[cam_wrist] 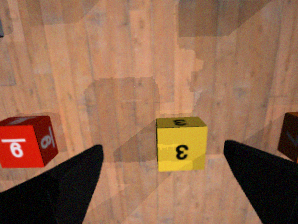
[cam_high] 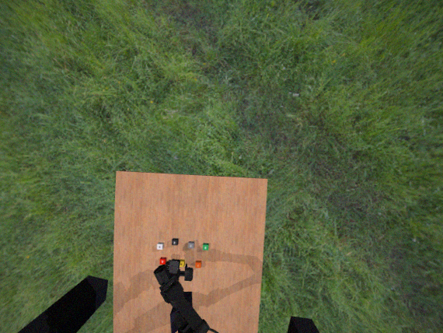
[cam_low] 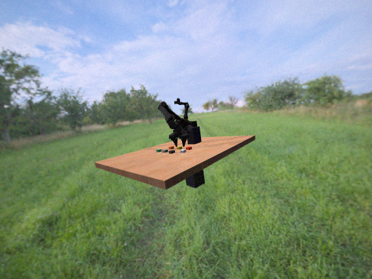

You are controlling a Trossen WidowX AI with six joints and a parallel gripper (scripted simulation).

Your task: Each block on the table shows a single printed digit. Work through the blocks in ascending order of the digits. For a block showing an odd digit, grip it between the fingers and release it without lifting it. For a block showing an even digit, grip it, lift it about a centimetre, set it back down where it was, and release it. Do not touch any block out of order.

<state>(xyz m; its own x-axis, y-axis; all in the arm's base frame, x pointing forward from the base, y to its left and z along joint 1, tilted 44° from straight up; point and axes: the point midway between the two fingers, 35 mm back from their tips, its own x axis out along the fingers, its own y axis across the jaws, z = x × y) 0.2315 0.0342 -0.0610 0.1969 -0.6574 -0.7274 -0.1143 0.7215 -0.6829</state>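
Right now the yellow block is 1 cm to the right of my gripper tip and 1 cm below it. The rest, counted from my gripper tip: orange block: 1 cm ahead, 11 cm to the right, 1 cm below; black block: 12 cm ahead, 5 cm to the left, 1 cm below; red block: 1 cm behind, 10 cm to the left, 1 cm below.
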